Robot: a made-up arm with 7 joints. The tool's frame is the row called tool.
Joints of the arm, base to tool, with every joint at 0 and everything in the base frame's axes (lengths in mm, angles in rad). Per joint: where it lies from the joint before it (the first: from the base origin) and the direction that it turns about. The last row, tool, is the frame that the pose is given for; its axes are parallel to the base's.
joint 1: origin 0 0 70.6 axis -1 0 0
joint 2: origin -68.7 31.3 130.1 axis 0 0 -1
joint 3: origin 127.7 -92.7 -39.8 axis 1 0 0
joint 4: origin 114.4 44.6 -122.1 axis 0 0 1
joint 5: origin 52.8 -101.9 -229.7 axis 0 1 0
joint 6: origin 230.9 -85 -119.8 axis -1 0 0
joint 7: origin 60.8 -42.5 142 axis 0 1 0
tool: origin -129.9 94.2 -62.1
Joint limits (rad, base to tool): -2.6..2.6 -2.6..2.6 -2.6..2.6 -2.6..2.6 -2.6..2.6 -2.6..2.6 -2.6..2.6
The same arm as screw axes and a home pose.
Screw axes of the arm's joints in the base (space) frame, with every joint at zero. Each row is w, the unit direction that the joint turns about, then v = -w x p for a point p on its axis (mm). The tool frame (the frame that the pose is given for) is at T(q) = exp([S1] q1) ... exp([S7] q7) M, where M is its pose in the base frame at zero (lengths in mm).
S1: w -1 0 0 v 0 -70.6 0
S2: w 0 0 -1 v -31.3 -68.7 0
S3: w 1 0 0 v 0 160.9 61.4
S4: w 0 0 1 v -16.8 -173.4 0
S5: w 0 1 0 v 190.9 0 226.2
S6: w -1 0 0 v 0 310.7 -203.7
S7: w 0 1 0 v 168.7 0 517.9
M: xyz 388 -152 -230.8 (mm) quaternion w x y z 1 0 0 0
Joint limits (deg, base to tool): -148.97..148.97 -148.97..148.97 -148.97..148.97 -148.97..148.97 -148.97..148.97 -148.97..148.97 -148.97..148.97

